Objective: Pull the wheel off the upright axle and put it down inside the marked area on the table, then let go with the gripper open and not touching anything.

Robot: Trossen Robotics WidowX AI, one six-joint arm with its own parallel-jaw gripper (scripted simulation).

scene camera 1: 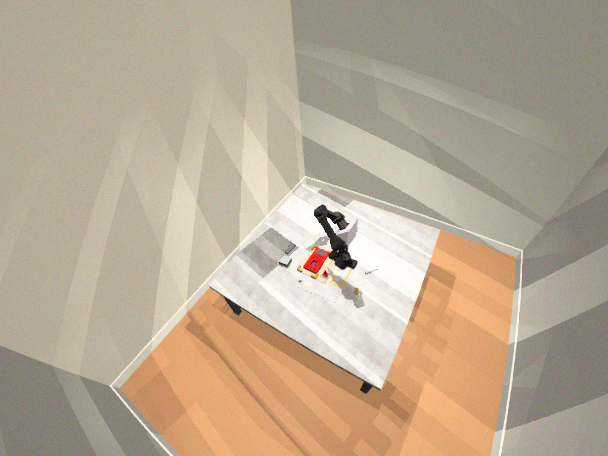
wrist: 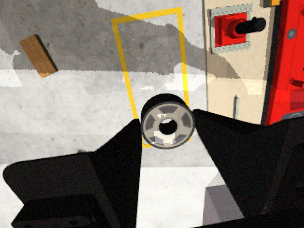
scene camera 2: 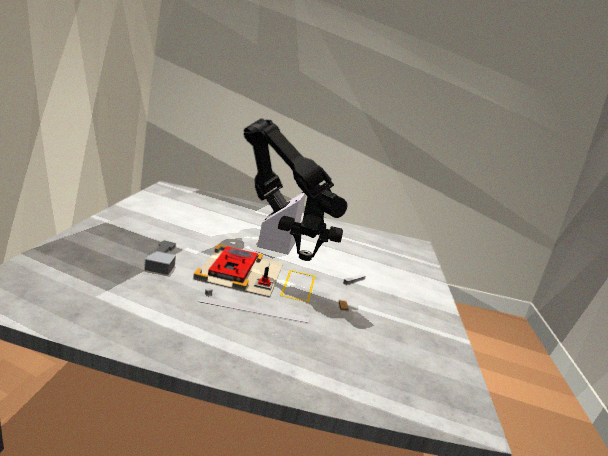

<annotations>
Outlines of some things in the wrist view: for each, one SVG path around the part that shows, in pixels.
My gripper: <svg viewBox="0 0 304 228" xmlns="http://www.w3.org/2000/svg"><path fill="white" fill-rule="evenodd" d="M139 118L133 119L98 150L24 160L5 167L2 173L3 180L24 204L11 222L11 226L13 228L137 228L137 205L142 158L142 134ZM193 109L192 112L196 120L195 128L201 142L216 165L218 172L225 181L226 187L228 187L244 218L192 228L304 228L304 116L285 119L269 126L262 126L201 109Z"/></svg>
A wheel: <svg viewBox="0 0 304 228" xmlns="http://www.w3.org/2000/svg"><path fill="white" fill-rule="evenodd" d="M162 93L150 98L143 106L140 128L141 134L148 144L158 149L169 150L182 146L192 137L195 131L196 120L193 112L182 98L174 94Z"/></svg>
A brown block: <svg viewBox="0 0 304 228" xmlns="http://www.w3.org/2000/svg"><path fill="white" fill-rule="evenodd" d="M33 34L21 40L19 44L23 47L40 77L44 78L58 71L51 56L49 56L50 54L39 35Z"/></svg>
</annotations>
